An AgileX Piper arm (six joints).
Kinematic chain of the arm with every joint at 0, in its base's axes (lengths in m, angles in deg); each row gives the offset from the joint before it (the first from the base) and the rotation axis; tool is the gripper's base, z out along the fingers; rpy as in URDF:
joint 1: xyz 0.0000 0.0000 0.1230 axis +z
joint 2: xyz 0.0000 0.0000 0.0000 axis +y
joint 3: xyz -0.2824 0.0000 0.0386 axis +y
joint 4: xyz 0.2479 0.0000 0.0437 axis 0.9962 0 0.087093
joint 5: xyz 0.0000 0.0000 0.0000 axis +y
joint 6: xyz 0.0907 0.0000 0.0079 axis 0.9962 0 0.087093
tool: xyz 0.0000 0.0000 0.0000 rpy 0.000 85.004 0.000
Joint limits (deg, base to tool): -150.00..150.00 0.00..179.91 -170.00..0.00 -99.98..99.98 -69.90..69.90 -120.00..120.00
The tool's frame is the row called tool.
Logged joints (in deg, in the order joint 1, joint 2, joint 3, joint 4, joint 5, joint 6), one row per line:
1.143 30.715 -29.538 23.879 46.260 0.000
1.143 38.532 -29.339 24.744 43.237 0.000
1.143 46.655 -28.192 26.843 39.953 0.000
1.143 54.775 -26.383 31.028 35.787 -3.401
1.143 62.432 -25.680 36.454 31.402 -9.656
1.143 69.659 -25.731 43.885 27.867 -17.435
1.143 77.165 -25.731 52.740 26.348 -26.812
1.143 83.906 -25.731 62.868 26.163 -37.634
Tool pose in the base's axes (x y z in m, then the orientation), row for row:
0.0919 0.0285 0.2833 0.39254 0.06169 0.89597 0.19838
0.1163 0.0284 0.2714 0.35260 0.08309 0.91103 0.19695
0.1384 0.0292 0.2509 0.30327 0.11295 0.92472 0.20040
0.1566 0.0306 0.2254 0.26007 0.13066 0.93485 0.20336
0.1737 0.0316 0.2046 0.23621 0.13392 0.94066 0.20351
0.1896 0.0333 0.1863 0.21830 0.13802 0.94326 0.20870
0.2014 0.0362 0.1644 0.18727 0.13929 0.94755 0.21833
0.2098 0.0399 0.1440 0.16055 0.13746 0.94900 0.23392
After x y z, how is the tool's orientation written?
As a quaternion, w x y z.
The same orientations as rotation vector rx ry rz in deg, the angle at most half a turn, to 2 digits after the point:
8.97 130.32 28.85
12.32 135.04 29.19
17.15 140.41 30.43
20.28 145.08 31.56
21.04 147.80 31.98
21.89 149.61 33.10
22.46 152.81 35.21
22.49 155.30 38.28

